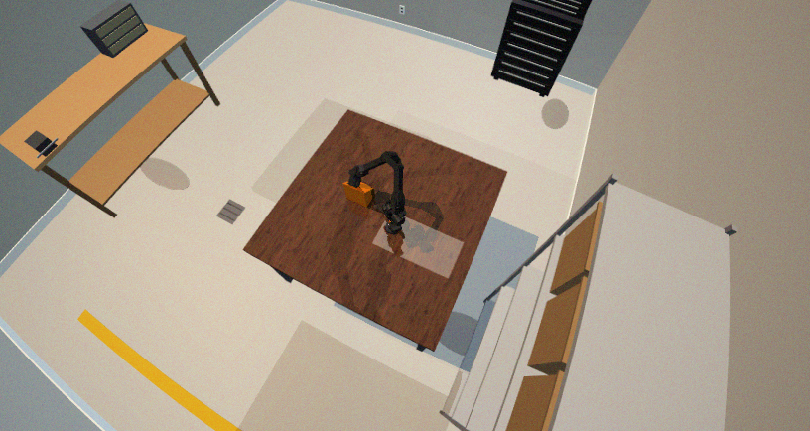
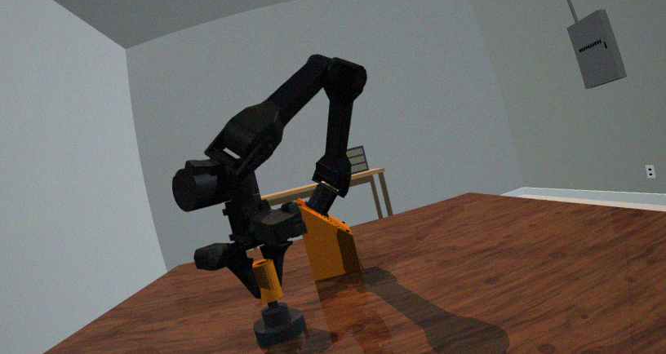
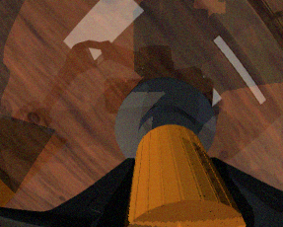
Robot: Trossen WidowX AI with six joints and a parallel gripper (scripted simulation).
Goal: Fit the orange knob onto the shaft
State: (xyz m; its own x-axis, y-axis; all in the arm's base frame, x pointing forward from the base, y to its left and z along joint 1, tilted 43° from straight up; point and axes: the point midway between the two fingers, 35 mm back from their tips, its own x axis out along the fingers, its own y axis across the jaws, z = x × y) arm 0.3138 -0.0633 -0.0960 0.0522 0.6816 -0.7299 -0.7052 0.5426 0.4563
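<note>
Right now the orange knob is 2 cm above my gripper tip. From my gripper tip the other things lie so: dark pedestal 4 cm below.
</note>
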